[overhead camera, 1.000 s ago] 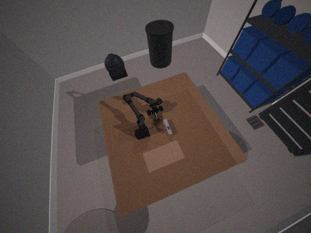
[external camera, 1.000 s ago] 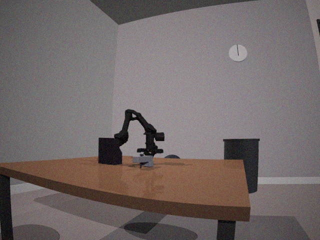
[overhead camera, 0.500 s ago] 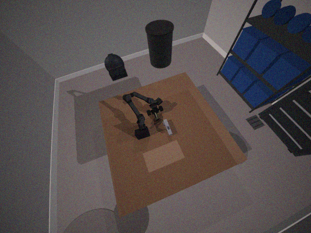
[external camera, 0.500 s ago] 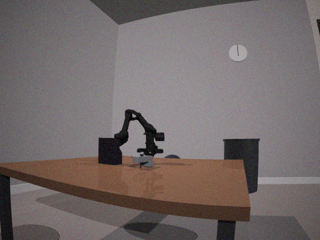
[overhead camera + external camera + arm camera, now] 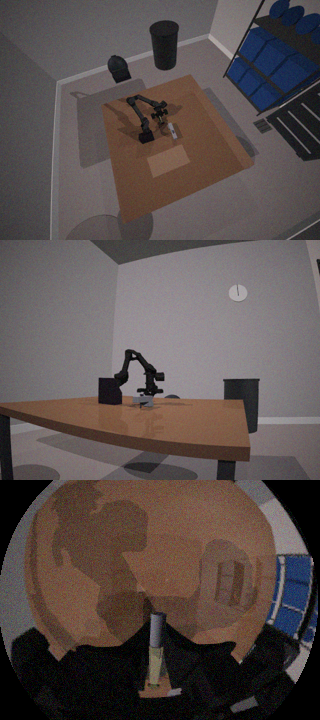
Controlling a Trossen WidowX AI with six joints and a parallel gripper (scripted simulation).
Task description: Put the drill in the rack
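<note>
My gripper tip is 40 mm to the left of the drill and 40 mm below it. Also, from my gripper tip: thin dark pin (80 mm ahead, 250 mm to the right, 50 mm above); greenish rack (60 mm to the right, 10 mm above); light grey block (80 mm ahead, 220 mm to the right, 40 mm above).
</note>
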